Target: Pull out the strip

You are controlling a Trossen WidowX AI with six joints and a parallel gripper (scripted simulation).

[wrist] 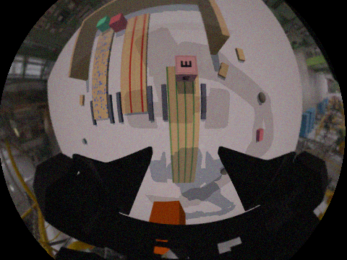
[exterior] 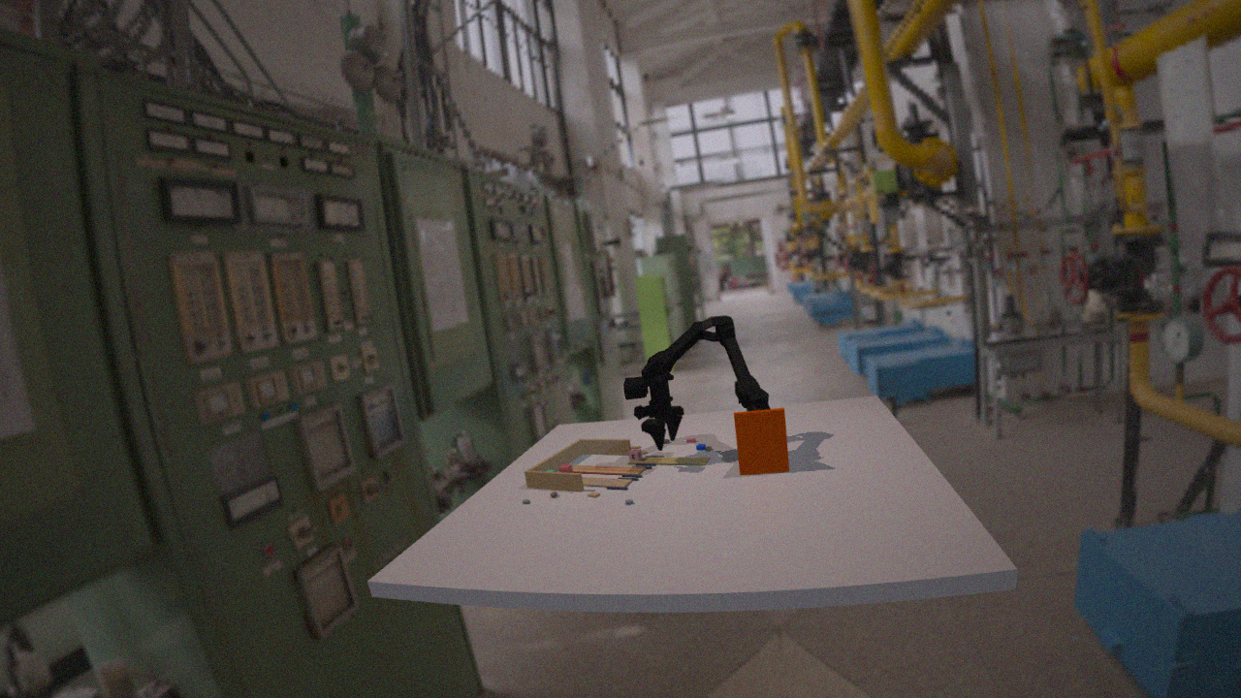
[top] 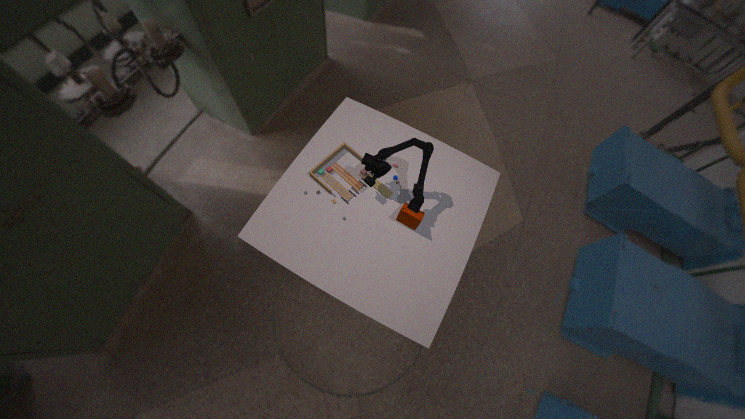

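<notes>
The small blue piece lies 70 mm behind my gripper tip, 120 mm to the right of it and 50 mm below it.
</notes>
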